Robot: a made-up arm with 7 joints. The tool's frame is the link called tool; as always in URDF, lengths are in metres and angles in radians. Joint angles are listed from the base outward.
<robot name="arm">
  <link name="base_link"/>
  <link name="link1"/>
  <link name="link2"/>
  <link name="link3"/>
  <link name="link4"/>
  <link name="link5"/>
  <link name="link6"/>
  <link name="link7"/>
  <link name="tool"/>
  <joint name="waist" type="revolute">
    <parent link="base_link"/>
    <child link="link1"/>
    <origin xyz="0.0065 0.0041 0.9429" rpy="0 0 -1.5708"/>
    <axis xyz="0 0 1"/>
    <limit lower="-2" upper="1.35"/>
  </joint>
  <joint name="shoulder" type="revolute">
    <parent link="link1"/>
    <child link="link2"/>
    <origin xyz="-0.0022 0.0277 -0.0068" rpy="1.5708 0 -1.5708"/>
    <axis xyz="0 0 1"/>
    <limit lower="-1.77" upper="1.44"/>
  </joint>
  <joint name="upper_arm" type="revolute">
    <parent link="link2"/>
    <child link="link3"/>
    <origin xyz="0.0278 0.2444 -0.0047" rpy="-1.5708 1.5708 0"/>
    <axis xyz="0 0 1"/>
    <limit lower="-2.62" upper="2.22"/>
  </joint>
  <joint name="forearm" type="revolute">
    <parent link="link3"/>
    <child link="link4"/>
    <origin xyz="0.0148 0.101 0.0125" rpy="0 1.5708 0"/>
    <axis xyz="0 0 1"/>
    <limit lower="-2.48" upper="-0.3"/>
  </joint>
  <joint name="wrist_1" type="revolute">
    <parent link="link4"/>
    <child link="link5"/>
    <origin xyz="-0.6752 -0.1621 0.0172" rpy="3.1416 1.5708 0"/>
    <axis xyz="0 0 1"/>
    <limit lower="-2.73" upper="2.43"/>
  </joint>
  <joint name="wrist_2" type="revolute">
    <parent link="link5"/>
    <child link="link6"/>
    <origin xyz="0.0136 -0.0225 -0.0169" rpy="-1.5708 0 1.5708"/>
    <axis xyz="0 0 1"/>
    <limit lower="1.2" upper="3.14"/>
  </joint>
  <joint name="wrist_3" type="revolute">
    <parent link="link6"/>
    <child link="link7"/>
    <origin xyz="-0.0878 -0.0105 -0.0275" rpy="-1.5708 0 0"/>
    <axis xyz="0 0 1"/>
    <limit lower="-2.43" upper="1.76"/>
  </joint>
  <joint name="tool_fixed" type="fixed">
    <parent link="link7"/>
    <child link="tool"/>
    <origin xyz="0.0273 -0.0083 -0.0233" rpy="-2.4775 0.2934 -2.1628"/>
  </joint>
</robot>
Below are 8 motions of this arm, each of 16 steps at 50 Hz.
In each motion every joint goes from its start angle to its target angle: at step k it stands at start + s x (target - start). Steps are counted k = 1, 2, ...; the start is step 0. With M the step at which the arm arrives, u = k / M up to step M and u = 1 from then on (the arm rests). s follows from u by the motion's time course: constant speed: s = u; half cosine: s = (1 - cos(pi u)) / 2; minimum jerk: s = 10 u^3 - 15 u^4 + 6 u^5.
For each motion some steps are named. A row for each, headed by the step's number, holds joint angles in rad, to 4 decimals.
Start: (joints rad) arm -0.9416 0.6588 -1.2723 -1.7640 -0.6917 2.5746 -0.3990
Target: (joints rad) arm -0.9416 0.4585 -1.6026 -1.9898 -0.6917 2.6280 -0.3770
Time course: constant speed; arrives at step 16
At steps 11, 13, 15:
11: -0.9416 0.5211 -1.4994 -1.9192 -0.6917 2.6113 -0.3839
13: -0.9416 0.4961 -1.5407 -1.9475 -0.6917 2.6180 -0.3811
15: -0.9416 0.4710 -1.5820 -1.9757 -0.6917 2.6247 -0.3784

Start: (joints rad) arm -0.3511 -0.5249 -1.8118 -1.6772 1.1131 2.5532 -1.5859
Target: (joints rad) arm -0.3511 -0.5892 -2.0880 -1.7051 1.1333 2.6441 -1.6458
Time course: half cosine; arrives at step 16
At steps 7, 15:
7: -0.3511 -0.5508 -1.9230 -1.6884 1.1212 2.5898 -1.6100
15: -0.3511 -0.5886 -2.0853 -1.7048 1.1331 2.6432 -1.6452

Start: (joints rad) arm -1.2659 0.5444 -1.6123 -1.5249 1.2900 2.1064 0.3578
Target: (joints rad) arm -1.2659 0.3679 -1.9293 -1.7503 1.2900 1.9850 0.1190
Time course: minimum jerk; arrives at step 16
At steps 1, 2, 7, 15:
1: -1.2659 0.5440 -1.6130 -1.5254 1.2900 2.1061 0.3573
2: -1.2659 0.5416 -1.6174 -1.5285 1.2900 2.1045 0.3540
7: -1.2659 0.4766 -1.7340 -1.6115 1.2900 2.0598 0.2661
15: -1.2659 0.3683 -1.9286 -1.7498 1.2900 1.9853 0.1195

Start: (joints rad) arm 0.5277 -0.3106 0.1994 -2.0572 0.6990 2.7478 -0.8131
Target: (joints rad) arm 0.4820 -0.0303 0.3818 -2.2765 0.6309 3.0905 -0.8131
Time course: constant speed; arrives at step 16
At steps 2, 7, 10, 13, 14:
2: 0.5220 -0.2756 0.2222 -2.0846 0.6905 2.7906 -0.8131
7: 0.5077 -0.1880 0.2792 -2.1531 0.6692 2.8977 -0.8131
10: 0.4991 -0.1354 0.3134 -2.1943 0.6564 2.9620 -0.8131
13: 0.4906 -0.0829 0.3476 -2.2354 0.6437 3.0262 -0.8131
14: 0.4877 -0.0653 0.3590 -2.2491 0.6394 3.0477 -0.8131

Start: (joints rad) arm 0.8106 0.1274 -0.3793 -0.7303 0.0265 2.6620 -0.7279
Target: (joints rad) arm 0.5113 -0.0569 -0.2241 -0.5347 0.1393 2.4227 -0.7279
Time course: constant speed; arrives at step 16
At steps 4, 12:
4: 0.7358 0.0813 -0.3405 -0.6814 0.0547 2.6022 -0.7279
12: 0.5861 -0.0108 -0.2629 -0.5836 0.1111 2.4825 -0.7279

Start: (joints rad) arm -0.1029 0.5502 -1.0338 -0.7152 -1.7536 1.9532 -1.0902
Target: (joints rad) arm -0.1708 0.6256 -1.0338 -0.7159 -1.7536 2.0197 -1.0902
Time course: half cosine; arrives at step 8
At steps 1, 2, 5, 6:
1: -0.1055 0.5531 -1.0338 -0.7152 -1.7536 1.9557 -1.0902
2: -0.1128 0.5612 -1.0338 -0.7153 -1.7536 1.9629 -1.0902
5: -0.1498 0.6023 -1.0338 -0.7157 -1.7536 1.9992 -1.0902
6: -0.1609 0.6146 -1.0338 -0.7158 -1.7536 2.0100 -1.0902

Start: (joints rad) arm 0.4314 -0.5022 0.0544 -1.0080 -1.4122 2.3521 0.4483
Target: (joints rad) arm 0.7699 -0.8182 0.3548 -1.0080 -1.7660 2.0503 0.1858
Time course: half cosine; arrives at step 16
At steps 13, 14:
13: 0.7414 -0.7916 0.3295 -1.0080 -1.7362 2.0757 0.2079
14: 0.7570 -0.8062 0.3434 -1.0080 -1.7525 2.0618 0.1958

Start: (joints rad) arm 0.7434 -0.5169 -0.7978 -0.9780 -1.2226 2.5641 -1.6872
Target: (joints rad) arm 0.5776 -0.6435 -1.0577 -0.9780 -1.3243 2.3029 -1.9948
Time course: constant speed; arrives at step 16
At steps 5, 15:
5: 0.6916 -0.5565 -0.8790 -0.9780 -1.2544 2.4825 -1.7833
15: 0.5880 -0.6356 -1.0415 -0.9780 -1.3179 2.3192 -1.9756

